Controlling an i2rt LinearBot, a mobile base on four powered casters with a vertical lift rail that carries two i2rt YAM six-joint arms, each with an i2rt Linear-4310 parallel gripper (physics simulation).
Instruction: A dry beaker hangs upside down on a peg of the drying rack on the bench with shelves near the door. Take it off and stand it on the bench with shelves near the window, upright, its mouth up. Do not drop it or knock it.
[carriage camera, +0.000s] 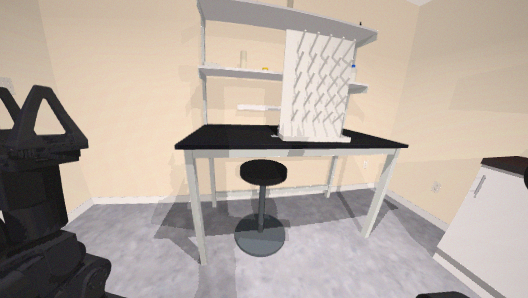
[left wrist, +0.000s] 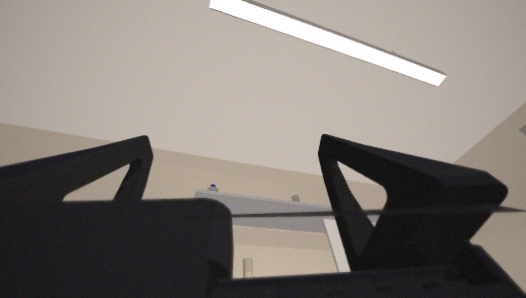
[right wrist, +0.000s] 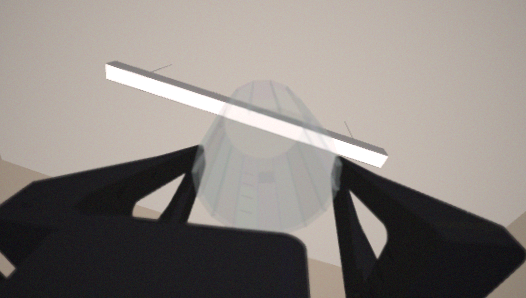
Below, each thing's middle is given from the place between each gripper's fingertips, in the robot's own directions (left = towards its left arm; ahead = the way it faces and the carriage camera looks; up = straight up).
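Scene:
Clear glass beaker (right wrist: 266, 163): 20 mm above my right hand at present.
Relative to my left hand, the beaker is 220 mm above, 50 mm behind and 640 mm to the right of it.

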